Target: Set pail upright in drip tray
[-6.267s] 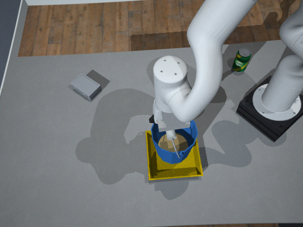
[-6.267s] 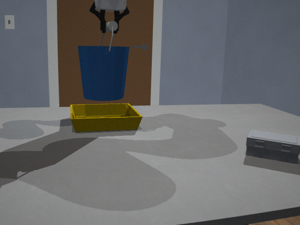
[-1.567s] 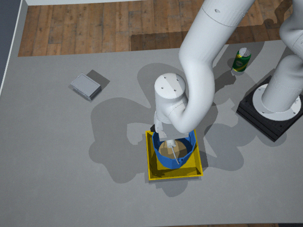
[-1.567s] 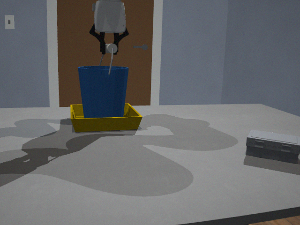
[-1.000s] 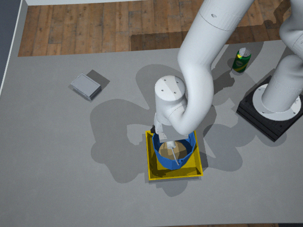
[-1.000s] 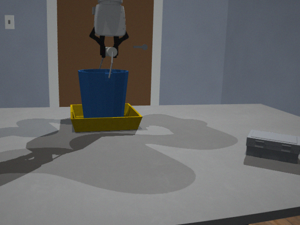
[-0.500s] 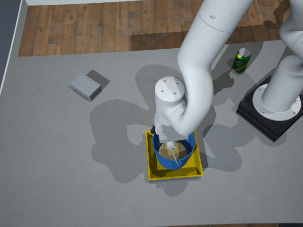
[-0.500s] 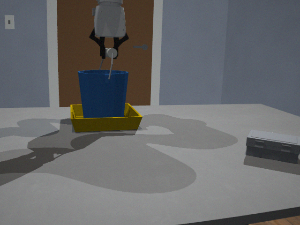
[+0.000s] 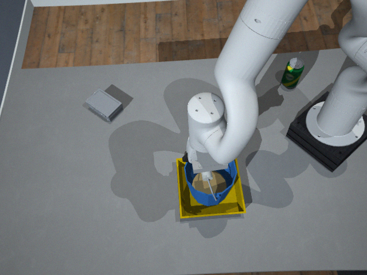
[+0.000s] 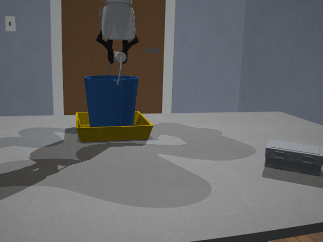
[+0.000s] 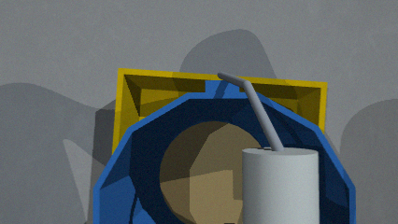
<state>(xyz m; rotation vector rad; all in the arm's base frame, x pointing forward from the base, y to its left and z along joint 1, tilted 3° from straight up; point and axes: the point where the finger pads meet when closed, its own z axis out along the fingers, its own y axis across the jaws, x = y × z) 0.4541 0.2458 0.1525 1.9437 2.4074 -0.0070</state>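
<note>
Now: hand 3 cm above the pail handle and 1 cm past it. From my hand the other things lie so: grey case 42 cm ahead, 34 cm to the right, 22 cm below; blue pail 9 cm below, 1 cm behind; yellow drip tray 23 cm below, 2 cm behind.
</note>
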